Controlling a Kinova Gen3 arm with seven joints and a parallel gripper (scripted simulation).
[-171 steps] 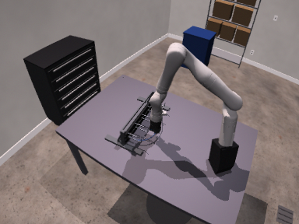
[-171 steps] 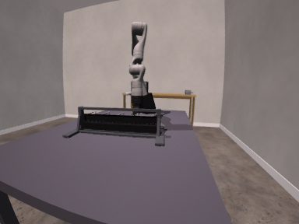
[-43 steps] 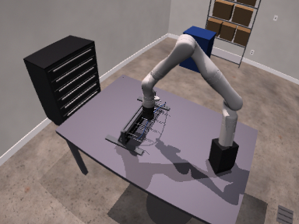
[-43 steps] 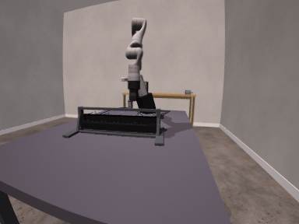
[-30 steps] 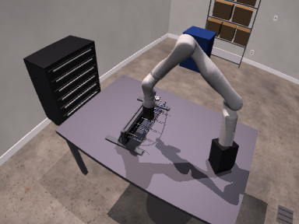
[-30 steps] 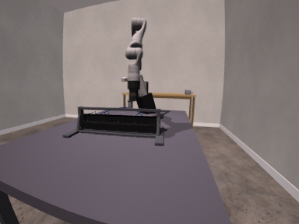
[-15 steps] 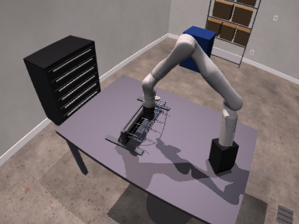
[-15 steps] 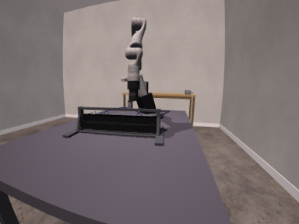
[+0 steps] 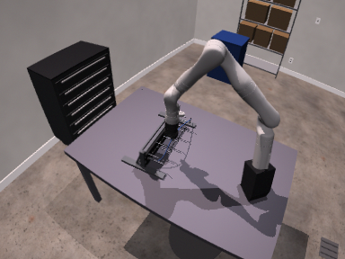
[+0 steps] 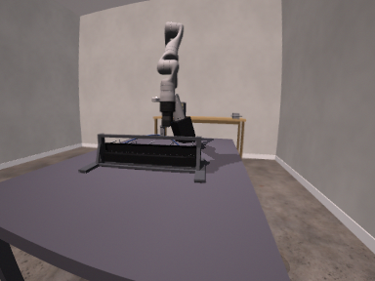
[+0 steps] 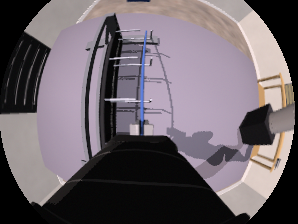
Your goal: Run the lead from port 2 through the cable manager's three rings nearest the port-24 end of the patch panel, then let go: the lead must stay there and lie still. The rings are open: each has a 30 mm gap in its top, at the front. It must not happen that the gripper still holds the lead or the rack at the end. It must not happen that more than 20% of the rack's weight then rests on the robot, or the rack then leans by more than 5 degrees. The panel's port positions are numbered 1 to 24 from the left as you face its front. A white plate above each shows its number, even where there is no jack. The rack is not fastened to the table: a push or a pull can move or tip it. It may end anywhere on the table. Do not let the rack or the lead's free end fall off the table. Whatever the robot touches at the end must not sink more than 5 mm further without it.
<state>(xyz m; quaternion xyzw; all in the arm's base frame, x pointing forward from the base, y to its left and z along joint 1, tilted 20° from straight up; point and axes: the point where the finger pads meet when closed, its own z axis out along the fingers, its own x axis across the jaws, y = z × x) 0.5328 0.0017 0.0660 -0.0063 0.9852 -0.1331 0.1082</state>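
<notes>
The black rack lies 10 cm ahead of my hand, 5 cm to the right of it and 6 cm below it.
</notes>
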